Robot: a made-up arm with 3 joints. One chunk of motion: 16 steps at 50 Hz.
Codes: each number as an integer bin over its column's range. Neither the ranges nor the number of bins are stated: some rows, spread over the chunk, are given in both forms.
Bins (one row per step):
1: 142 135 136 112 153 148
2: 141 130 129 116 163 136
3: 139 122 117 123 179 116
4: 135 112 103 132 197 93
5: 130 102 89 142 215 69
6: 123 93 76 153 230 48
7: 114 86 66 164 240 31
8: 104 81 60 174 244 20
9: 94 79 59 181 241 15
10: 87 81 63 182 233 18
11: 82 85 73 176 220 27
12: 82 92 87 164 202 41
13: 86 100 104 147 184 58
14: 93 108 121 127 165 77
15: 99 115 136 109 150 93
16: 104 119 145 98 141 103
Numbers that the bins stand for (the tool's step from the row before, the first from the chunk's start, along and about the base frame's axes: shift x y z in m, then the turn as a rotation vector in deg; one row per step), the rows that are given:
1: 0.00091 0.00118 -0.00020 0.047 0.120 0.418
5: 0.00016 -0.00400 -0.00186 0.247 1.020 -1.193
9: -0.00210 -0.00761 -0.00292 0.507 1.397 -2.294
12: -0.00285 -0.00557 -0.00193 0.393 0.831 -1.764
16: -0.00147 -0.00133 0.00012 -0.047 -0.054 -0.500
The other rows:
2: 0.00085 0.00039 -0.00045 0.073 0.265 0.173
3: 0.00072 -0.00086 -0.00087 0.120 0.497 -0.235
4: 0.00047 -0.00243 -0.00136 0.180 0.758 -0.704
6: -0.00028 -0.00541 -0.00232 0.320 1.237 -1.621
7: -0.00085 -0.00651 -0.00267 0.393 1.382 -1.968
8: -0.00147 -0.00729 -0.00288 0.460 1.440 -2.192
10: -0.00254 -0.00729 -0.00278 0.513 1.281 -2.233
11: -0.00285 -0.00667 -0.00242 0.473 1.092 -2.049
13: -0.00260 -0.00431 -0.00133 0.280 0.570 -1.417
14: -0.00216 -0.00306 -0.00073 0.147 0.294 -1.030
15: -0.00179 -0.00196 -0.00020 0.027 0.076 -0.704

